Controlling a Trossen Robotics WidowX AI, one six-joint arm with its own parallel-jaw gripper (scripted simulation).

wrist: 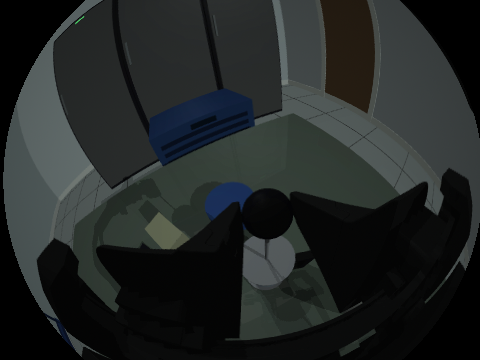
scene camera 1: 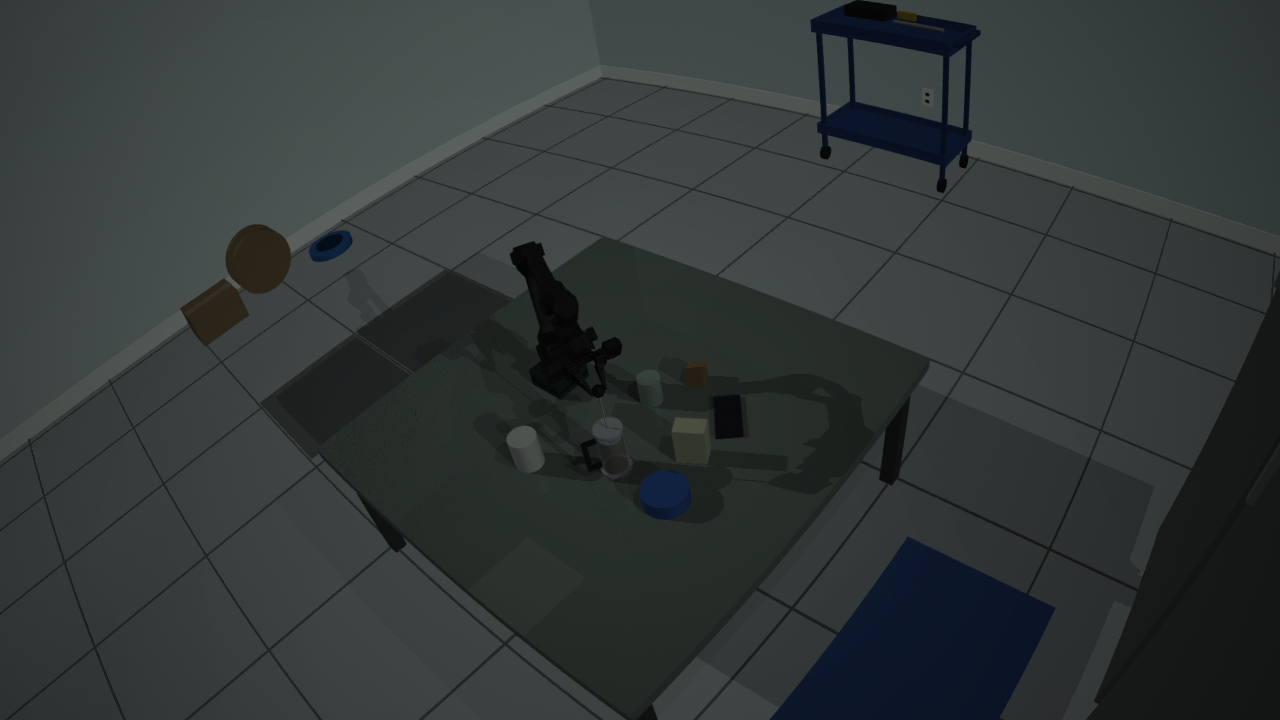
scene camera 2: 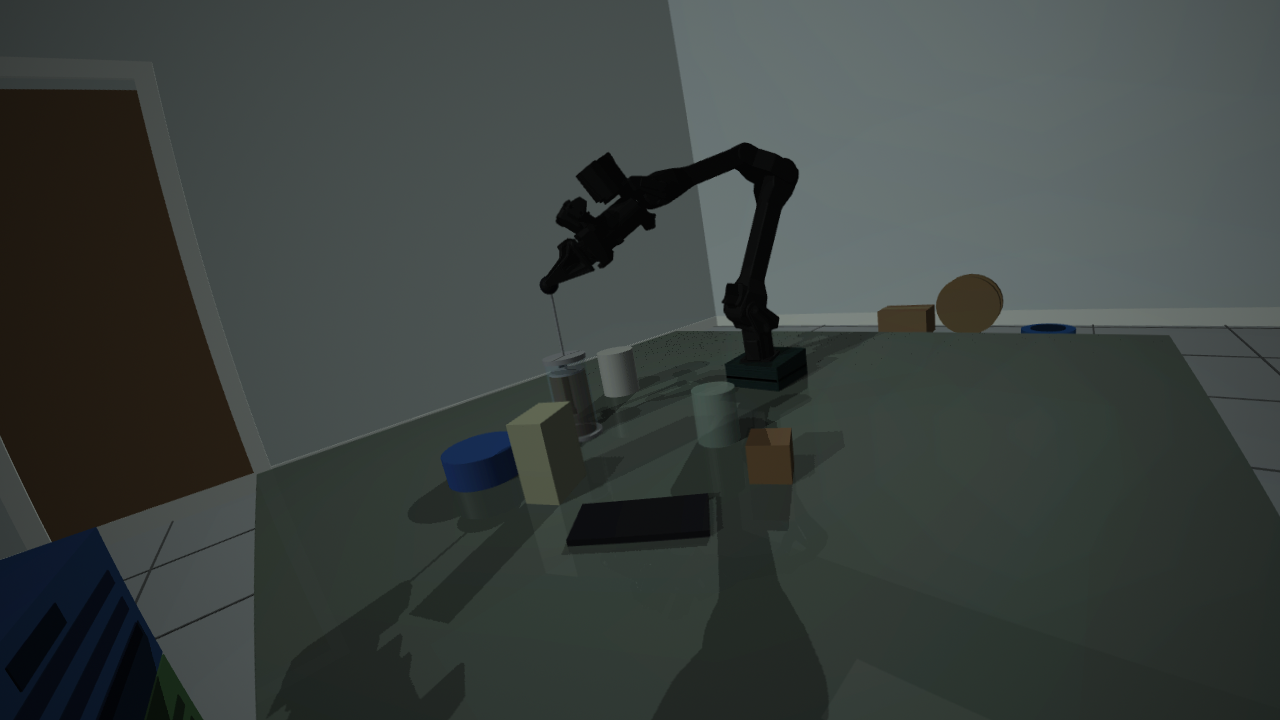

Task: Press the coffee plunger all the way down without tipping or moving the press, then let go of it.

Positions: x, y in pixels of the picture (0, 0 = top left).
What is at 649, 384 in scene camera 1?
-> A pale green cylinder.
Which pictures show the pale green cylinder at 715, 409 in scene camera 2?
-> Scene camera 1 and scene camera 2 only.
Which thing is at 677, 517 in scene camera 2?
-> A black flat slab.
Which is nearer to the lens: the blue round tin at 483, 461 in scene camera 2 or the brown cube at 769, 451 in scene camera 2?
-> The brown cube.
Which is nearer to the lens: the pale green cylinder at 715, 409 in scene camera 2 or the brown cube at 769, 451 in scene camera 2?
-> The brown cube.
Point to a glass coffee press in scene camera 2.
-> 567, 374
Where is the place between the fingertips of my gripper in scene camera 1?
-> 599, 392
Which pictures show the blue round tin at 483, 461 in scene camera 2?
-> The wrist view, scene camera 1 and scene camera 2: all of them.
